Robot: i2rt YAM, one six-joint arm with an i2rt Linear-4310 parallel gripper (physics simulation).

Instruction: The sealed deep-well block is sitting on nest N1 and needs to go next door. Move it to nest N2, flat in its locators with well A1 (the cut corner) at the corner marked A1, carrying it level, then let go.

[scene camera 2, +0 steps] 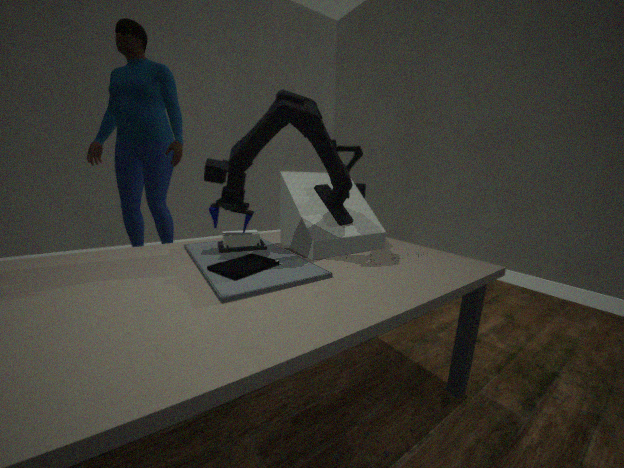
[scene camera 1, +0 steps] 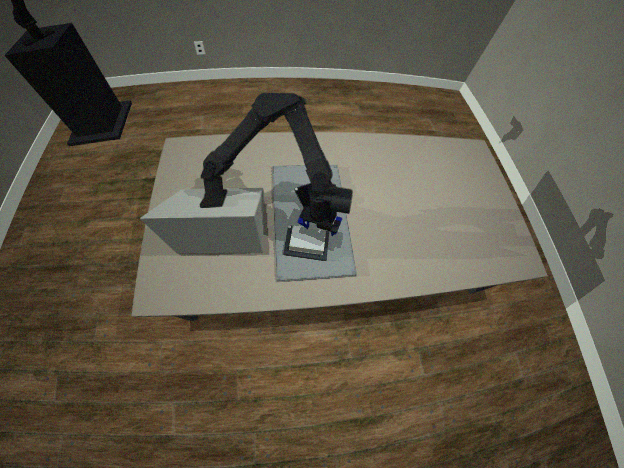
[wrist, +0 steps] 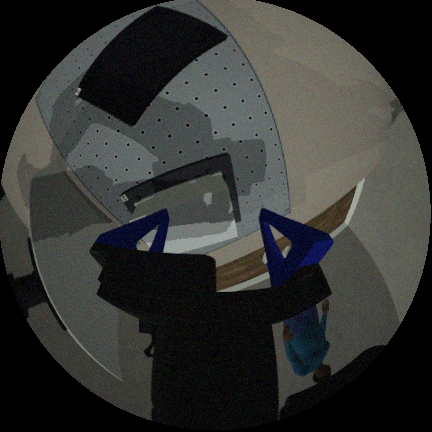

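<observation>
The sealed block, white and flat-topped, sits level in a dark-rimmed nest, N1 by the task line. The other nest, a black rectangle, lies apart on the same plate; the arm mostly hides it in scene camera 1. My gripper is open and empty, pointing down above the block's level and offset from its middle. In the wrist view one blue finger overlaps the block's edge, the other stands beyond its side. The cut corner and A1 marks cannot be made out.
The perforated grey plate bears both nests on the table. The pale arm base block stands beside the plate. A person stands behind the table. A black pedestal stands away from it.
</observation>
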